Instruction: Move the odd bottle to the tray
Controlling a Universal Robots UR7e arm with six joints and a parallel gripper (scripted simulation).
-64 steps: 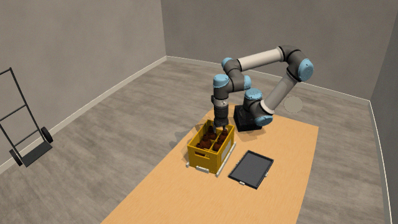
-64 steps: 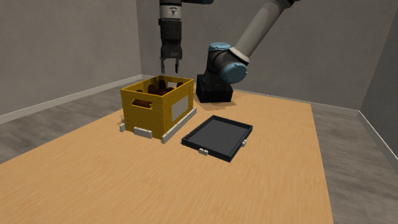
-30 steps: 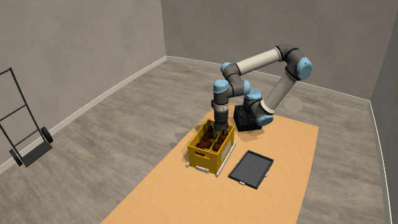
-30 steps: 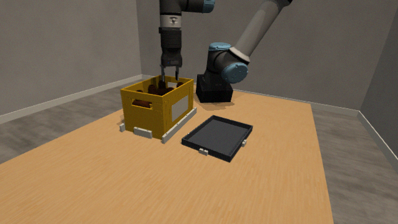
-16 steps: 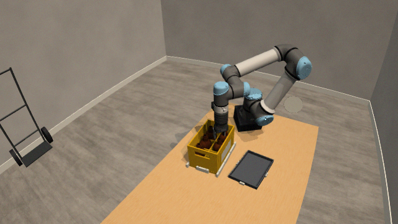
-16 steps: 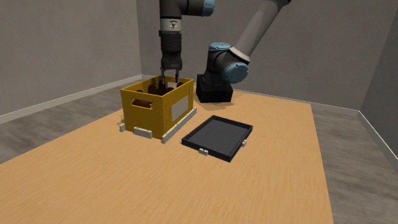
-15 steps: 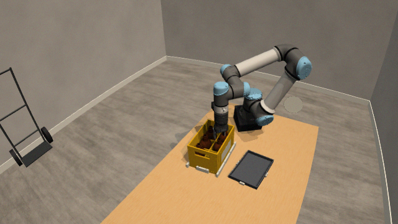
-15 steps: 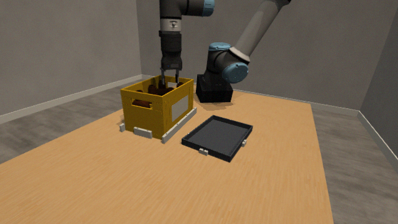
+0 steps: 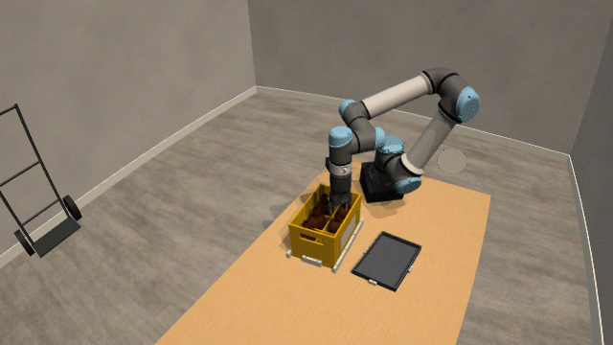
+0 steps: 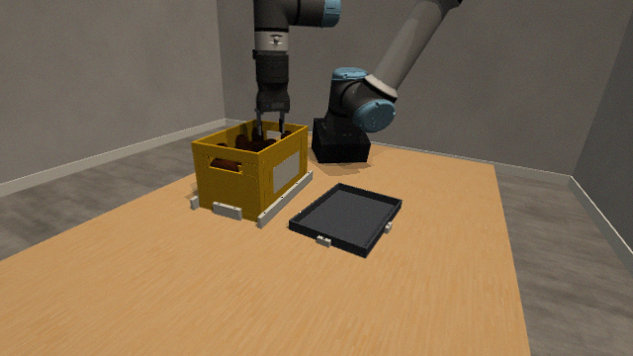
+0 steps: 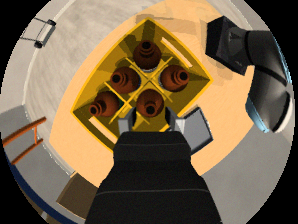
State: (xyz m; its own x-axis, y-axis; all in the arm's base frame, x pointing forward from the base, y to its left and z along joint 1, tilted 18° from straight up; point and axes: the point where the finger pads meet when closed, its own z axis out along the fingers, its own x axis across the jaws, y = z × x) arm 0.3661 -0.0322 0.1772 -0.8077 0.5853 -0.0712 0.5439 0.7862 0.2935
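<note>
The bottle lies 110 mm below my hand. The rest, counted from my hand: yellow crate (10 mm ahead, 50 mm to the right, 110 mm below); dark tray (20 mm behind, 230 mm to the left, 190 mm below).
</note>
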